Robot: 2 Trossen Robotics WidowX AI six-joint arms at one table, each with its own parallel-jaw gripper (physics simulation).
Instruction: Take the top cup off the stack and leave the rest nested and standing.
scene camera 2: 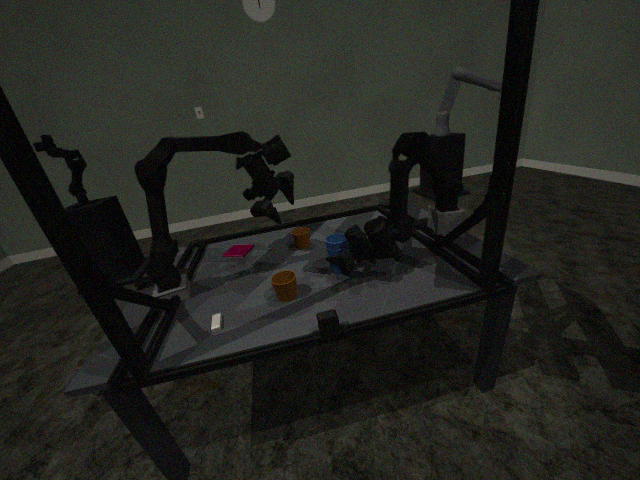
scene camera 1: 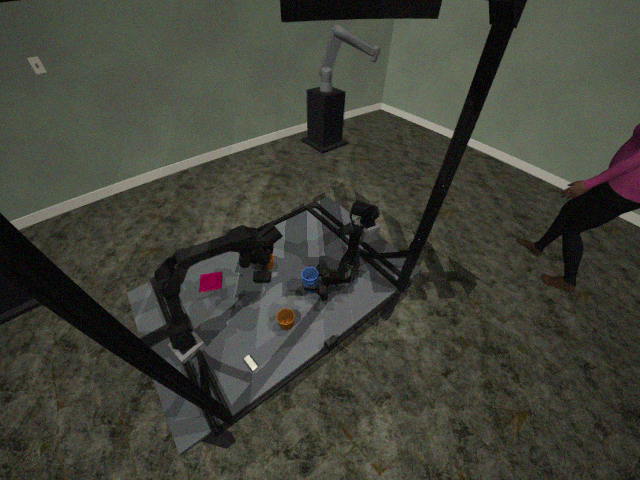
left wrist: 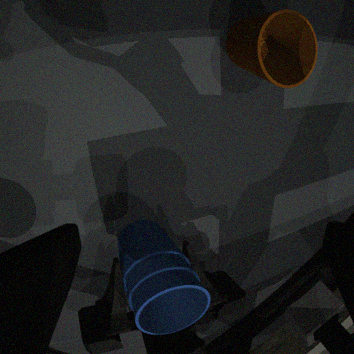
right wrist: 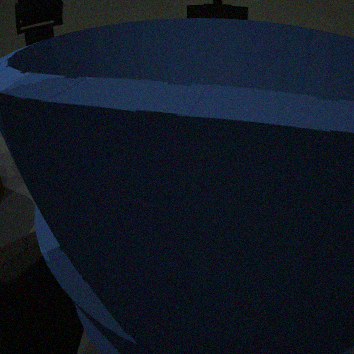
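Where they show: left gripper, between the fingertips: (scene camera 2: pixel 286 213) (scene camera 1: pixel 270 264) (left wrist: pixel 205 237); right gripper, between the fingertips: (scene camera 2: pixel 330 254) (scene camera 1: pixel 304 281) (left wrist: pixel 151 250); left arm's base, origin of its link: (scene camera 2: pixel 169 285) (scene camera 1: pixel 185 343); right arm's base, origin of its link: (scene camera 2: pixel 446 208) (left wrist: pixel 325 326).
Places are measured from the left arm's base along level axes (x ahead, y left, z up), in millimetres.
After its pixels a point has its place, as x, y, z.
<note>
A stack of blue cups (scene camera 1: pixel 310 277) {542, -168, 11} (scene camera 2: pixel 335 245) {504, -211, 64} (left wrist: pixel 165 284) {497, -158, 66} stands upright near the middle of the table (scene camera 1: pixel 347 305) {560, -366, -42}. Three rims show in the left wrist view. My right gripper (scene camera 1: pixel 319 282) (scene camera 2: pixel 345 259) lies low on the table with a finger on each side of the stack. It is shut on the top blue cup (right wrist: pixel 175 211), which fills the right wrist view. My left gripper (scene camera 1: pixel 257 263) (scene camera 2: pixel 275 197) is open and empty, held high over the back of the table, well to the left of the stack.
One orange cup (scene camera 1: pixel 286 318) {342, -205, -38} (scene camera 2: pixel 285 286) {321, -257, 15} stands in front of the stack, another (scene camera 1: pixel 270 262) {482, 30, 17} (scene camera 2: pixel 301 237) {475, 32, 12} behind it under the left gripper; one shows in the left wrist view (left wrist: pixel 284 49) {508, 81, -15}. A pink square (scene camera 1: pixel 210 281) {243, 198, -34} (scene camera 2: pixel 238 250) {243, 193, -34} and a white block (scene camera 1: pixel 250 362) {121, -231, -30} (scene camera 2: pixel 216 321) {123, -236, -30} lie at the left.
</note>
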